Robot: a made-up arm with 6 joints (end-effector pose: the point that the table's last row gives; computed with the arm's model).
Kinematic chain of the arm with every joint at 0, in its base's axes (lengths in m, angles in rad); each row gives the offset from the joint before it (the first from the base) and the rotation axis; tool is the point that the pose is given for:
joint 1: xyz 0 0 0.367 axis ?
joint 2: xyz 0 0 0 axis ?
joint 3: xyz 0 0 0.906 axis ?
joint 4: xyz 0 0 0 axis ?
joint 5: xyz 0.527 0 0 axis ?
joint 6: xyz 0 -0.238 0 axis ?
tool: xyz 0 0 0
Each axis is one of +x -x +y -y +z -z.
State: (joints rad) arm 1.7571 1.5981 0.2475 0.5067 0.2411 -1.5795
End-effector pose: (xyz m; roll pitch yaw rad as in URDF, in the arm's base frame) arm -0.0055 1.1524 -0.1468 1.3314 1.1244 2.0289
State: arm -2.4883 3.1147 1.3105 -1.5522 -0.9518 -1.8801
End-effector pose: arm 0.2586 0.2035 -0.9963 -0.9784 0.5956 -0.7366
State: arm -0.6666 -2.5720 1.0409 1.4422 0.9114 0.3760
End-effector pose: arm -0.6877 0.5022 -0.8455 0.8788 0.3774 1.4719
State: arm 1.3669 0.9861 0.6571 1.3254 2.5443 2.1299
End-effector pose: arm 0.3257 1.2896 0.9153 2.5733 -0.4077 -2.4110
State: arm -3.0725 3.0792 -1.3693 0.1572 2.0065 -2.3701
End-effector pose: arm 0.1004 0.2426 -0.0382 -0.8247 0.6958 -0.1169
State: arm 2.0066 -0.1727 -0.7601 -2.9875 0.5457 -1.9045
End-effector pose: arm -0.3241 0.1389 0.9371 -1.5354 1.1212 1.8223
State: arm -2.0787 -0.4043 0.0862 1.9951 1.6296 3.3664
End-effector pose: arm 0.0826 -0.0532 1.6395 0.8367 0.4009 -0.6625
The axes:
joint 1: +z
joint 2: +y
joint 3: -y
joint 4: -x
joint 5: -y
joint 6: -x

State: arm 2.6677 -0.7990 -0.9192 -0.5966 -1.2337 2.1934
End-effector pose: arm 0.2163 0.1103 0.8029 -0.8994 0.9522 -2.4615
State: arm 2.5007 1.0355 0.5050 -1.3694 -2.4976 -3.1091
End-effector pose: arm -0.8660 0.7053 0.3614 -1.1216 -0.3058 -1.3057
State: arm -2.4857 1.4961 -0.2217 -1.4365 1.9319 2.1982
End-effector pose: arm -0.4894 -0.3364 -0.0522 -2.3526 -0.3375 2.4139
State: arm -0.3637 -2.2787 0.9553 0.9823 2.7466 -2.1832
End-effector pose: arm -1.1636 0.3016 -0.4679 -3.1118 0.1279 -0.0351
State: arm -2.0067 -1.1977 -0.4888 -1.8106 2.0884 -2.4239
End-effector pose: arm 0.1750 0.2419 0.8648 -1.7148 0.4993 2.4273
